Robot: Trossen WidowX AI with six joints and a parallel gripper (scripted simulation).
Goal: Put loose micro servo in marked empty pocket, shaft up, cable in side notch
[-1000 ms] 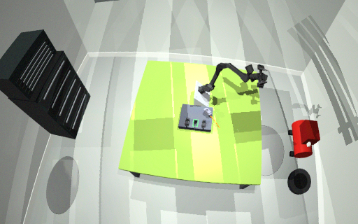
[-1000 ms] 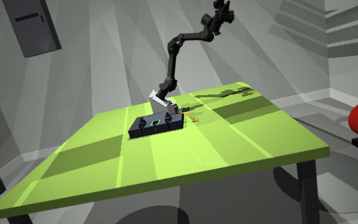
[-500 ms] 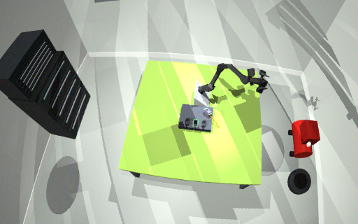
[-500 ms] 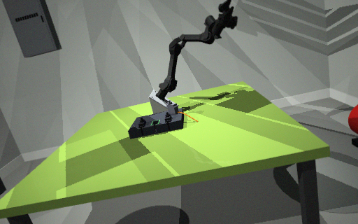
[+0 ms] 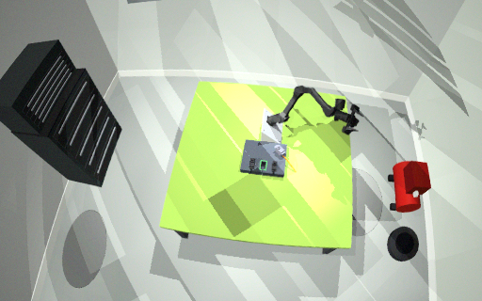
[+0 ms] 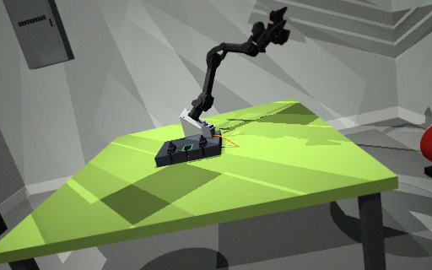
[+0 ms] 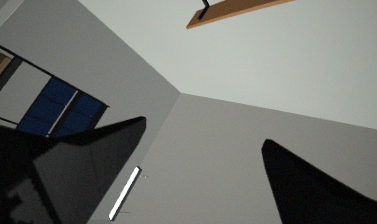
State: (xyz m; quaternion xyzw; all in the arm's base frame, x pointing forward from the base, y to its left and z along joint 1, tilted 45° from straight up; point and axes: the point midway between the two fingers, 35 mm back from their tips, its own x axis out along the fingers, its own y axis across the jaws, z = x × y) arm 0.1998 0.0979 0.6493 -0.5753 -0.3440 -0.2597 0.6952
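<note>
Now: gripper tip 560 mm to the left of the dark robot deck, 500 mm above it and 10 mm past it.
</note>
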